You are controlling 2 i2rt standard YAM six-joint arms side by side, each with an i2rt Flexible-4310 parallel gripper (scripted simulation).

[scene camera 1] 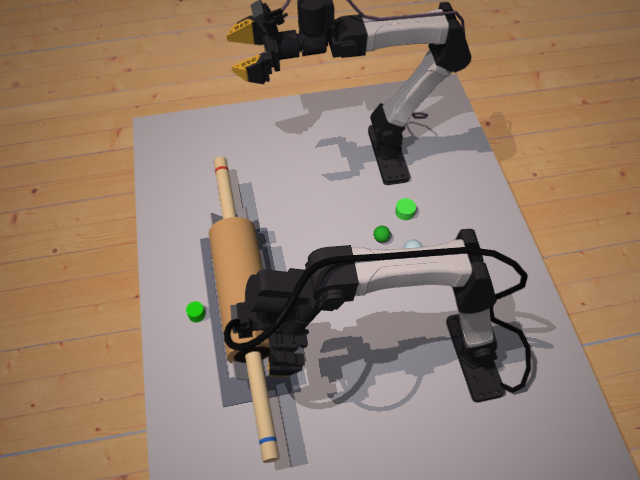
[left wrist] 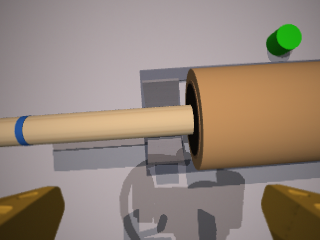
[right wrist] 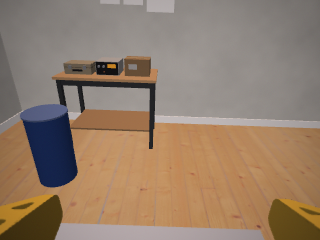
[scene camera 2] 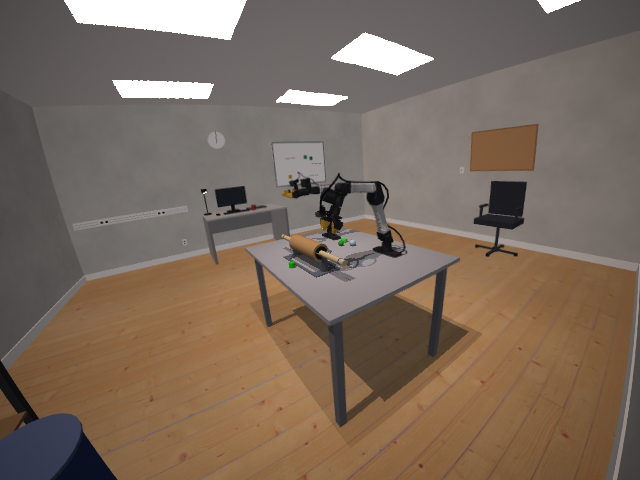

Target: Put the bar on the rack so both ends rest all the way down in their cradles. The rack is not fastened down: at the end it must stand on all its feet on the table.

The pictures show: my left gripper, my right gripper, a bar and a grey rack.
My left gripper is seen too in the left wrist view. My right gripper shows as well in the right wrist view.
